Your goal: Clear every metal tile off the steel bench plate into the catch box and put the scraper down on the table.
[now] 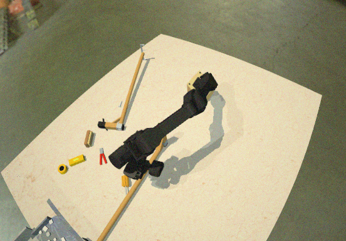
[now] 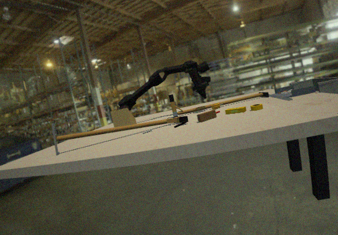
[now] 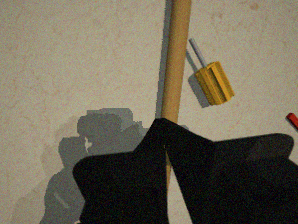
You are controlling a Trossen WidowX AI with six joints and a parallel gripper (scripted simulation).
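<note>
The screwdriver is 70 mm to the right of my gripper tip, 50 mm below it and 50 mm ahead of it. The rest, counted from my gripper tip: yellow tape roll (400 mm to the right, 180 mm ahead, 60 mm below); yellow level (370 mm to the right, 90 mm ahead, 60 mm below); wooden block (390 mm to the right, 50 mm below, 40 mm behind).
</note>
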